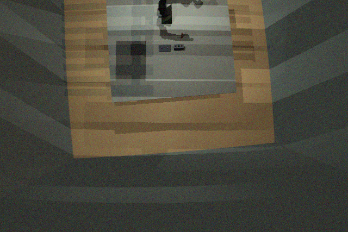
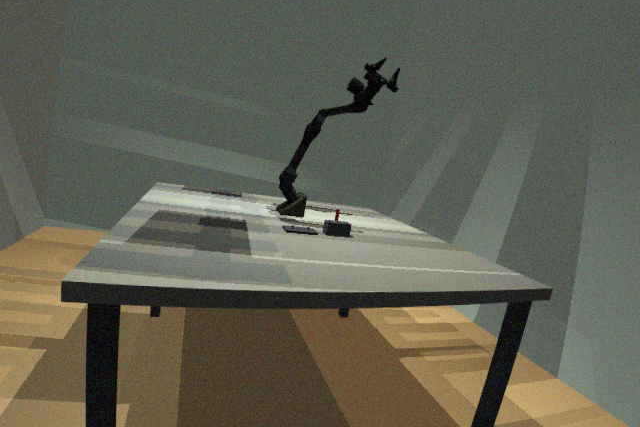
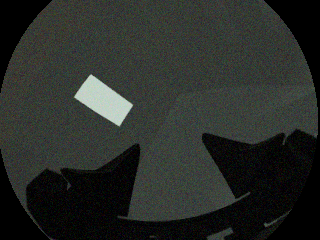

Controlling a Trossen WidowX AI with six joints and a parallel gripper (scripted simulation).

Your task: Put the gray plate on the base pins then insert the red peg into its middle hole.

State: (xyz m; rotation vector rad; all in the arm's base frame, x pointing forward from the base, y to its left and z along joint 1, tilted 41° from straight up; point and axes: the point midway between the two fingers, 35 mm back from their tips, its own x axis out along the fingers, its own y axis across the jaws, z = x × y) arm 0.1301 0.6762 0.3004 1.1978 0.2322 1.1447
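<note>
The plate lies 23 cm ahead of my gripper tip, 23 cm to the right of it and 73 cm below it. Round my gripper tip: base (22 cm ahead, 38 cm to the right, 76 cm below); red peg (12 cm ahead, 20 cm to the right, 73 cm below).
</note>
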